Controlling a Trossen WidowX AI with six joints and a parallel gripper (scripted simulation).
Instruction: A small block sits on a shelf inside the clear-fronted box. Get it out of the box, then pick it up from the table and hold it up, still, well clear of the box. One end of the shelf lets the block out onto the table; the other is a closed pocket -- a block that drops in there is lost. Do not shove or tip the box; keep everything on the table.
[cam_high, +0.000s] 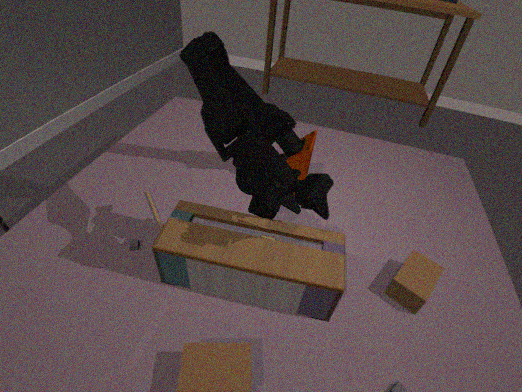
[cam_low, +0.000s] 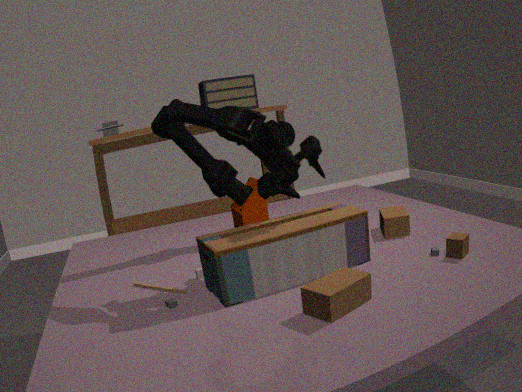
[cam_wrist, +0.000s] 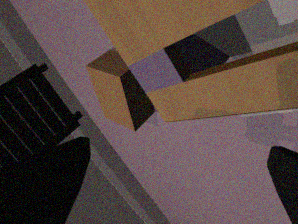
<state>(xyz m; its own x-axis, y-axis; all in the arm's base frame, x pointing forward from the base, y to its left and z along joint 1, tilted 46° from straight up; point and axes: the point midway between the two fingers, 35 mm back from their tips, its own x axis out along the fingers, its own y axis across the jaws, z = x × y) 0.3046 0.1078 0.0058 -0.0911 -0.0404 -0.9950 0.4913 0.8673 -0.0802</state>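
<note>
The box lies 130 mm below my gripper tip, 110 mm to the right of it and 20 mm ahead of it. Round my gripper tip: thin stick (420 mm to the right, 180 mm below, 40 mm behind); tan block (100 mm below, 80 mm to the right, 30 mm ahead).
</note>
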